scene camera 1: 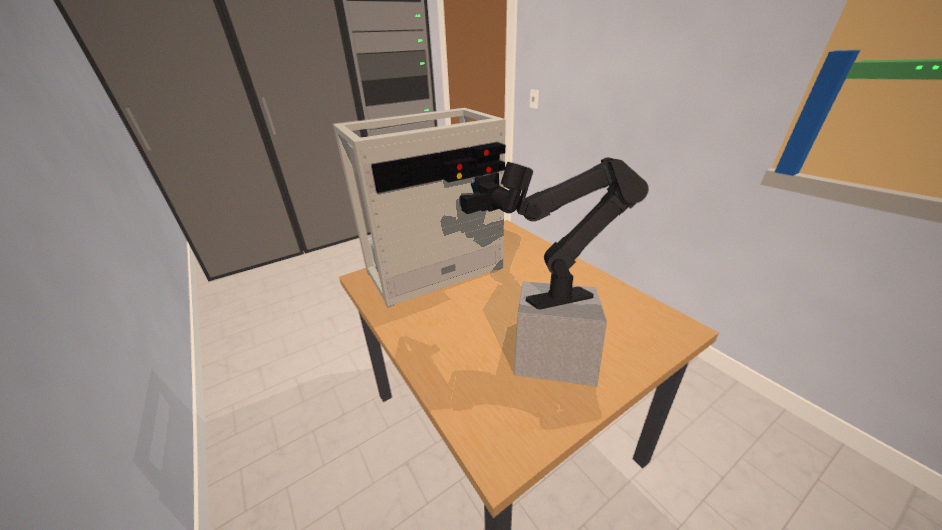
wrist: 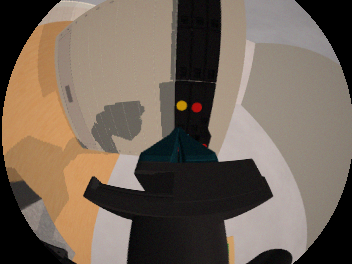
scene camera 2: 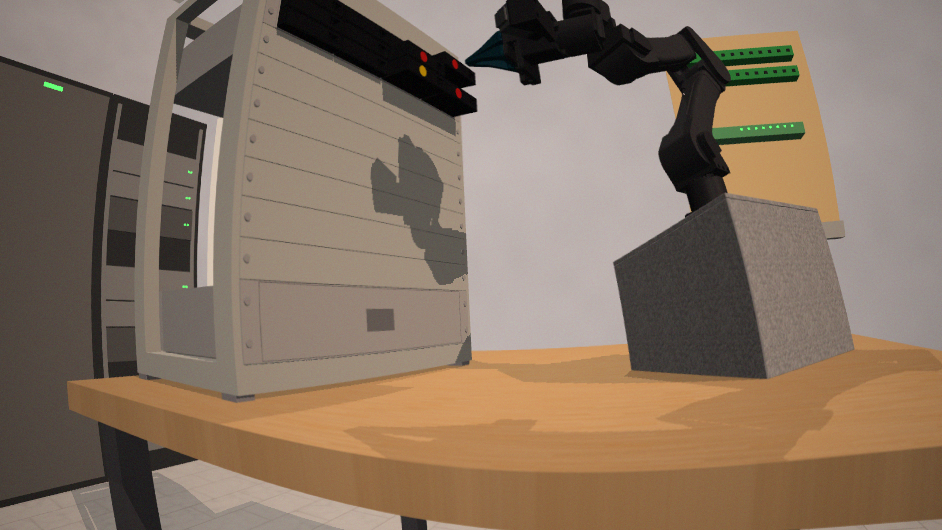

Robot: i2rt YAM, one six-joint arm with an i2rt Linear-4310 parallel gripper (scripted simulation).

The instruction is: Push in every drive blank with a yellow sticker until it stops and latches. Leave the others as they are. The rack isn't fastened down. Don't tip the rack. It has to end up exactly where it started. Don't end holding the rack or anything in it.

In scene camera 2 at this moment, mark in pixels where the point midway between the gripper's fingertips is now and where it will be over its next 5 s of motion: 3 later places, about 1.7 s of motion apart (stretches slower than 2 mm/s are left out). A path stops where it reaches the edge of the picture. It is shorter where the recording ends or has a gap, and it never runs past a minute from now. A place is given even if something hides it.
My gripper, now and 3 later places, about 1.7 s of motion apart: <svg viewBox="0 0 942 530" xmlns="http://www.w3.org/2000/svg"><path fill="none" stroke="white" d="M466 63L422 74L414 77L455 62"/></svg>
